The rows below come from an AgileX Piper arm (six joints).
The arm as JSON. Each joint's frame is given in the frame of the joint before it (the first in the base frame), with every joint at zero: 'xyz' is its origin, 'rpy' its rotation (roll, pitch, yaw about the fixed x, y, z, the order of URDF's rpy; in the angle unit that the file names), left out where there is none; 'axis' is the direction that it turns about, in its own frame. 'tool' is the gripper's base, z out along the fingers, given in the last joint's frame.
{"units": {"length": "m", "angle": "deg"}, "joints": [
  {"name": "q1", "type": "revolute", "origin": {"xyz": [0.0, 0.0, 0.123]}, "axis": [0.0, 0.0, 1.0]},
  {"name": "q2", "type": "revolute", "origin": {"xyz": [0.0, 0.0, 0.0], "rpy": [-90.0, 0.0, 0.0]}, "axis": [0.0, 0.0, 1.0]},
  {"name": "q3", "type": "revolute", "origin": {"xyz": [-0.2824, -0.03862, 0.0]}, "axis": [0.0, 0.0, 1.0]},
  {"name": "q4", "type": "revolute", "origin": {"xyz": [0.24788, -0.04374, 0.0], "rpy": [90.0, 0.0, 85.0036]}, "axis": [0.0, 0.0, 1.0]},
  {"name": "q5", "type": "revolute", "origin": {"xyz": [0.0, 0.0, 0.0], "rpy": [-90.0, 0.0, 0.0]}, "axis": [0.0, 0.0, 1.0]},
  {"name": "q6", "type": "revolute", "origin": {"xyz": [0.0, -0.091, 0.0], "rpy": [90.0, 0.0, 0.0]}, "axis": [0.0, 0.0, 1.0]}
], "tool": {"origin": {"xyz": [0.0, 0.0, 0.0]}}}
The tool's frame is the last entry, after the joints.
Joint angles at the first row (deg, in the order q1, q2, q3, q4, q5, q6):
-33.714 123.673 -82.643 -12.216 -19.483 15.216
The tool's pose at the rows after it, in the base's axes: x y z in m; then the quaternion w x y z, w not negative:
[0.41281 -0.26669 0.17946 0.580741 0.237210 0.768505 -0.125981]
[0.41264 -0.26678 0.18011 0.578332 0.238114 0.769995 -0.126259]
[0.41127 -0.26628 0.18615 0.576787 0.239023 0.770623 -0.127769]
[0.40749 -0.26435 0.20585 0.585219 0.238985 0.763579 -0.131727]
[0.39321 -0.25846 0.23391 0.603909 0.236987 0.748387 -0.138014]
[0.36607 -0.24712 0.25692 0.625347 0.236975 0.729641 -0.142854]
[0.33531 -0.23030 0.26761 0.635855 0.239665 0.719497 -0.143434]
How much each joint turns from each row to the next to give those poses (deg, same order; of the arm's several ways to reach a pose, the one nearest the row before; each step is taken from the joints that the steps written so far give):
0.104 0.116 -0.035 -0.001 0.086 0.000
0.001 -0.112 -0.094 0.000 0.541 0.000
0.000 -0.892 -0.001 0.001 1.077 0.000
-0.001 -2.614 0.146 0.211 1.197 0.002
-0.372 -5.124 2.851 0.256 -0.563 -0.103
-0.843 -6.998 6.766 0.376 -3.040 -0.002
-0.607 -7.125 8.434 0.472 -2.875 0.000

